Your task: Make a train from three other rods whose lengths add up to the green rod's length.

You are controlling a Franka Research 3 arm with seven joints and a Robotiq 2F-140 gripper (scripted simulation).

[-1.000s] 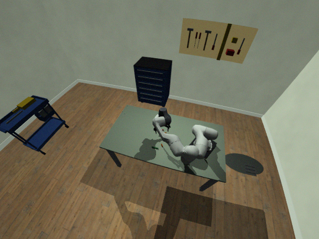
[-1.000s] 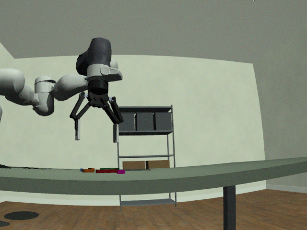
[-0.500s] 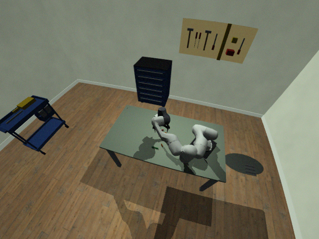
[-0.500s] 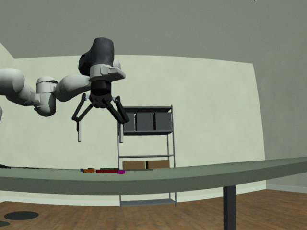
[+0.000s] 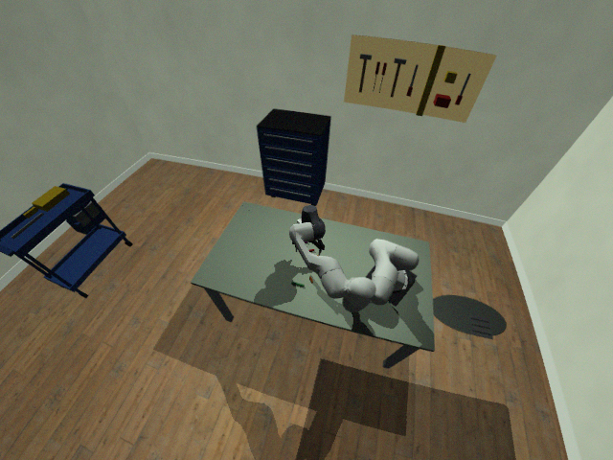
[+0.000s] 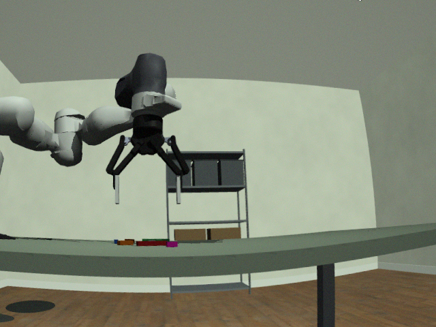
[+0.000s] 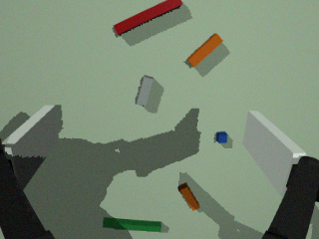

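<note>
Now: the grey rod 10 cm below my hand and 1 cm ahead of it. Also, from my hand: magenta rod: 15 cm to the right, 10 cm below, 3 cm ahead; red rod: 10 cm below, 8 cm to the right; blue rod: 10 cm below, 8 cm behind, 6 cm to the left.
</note>
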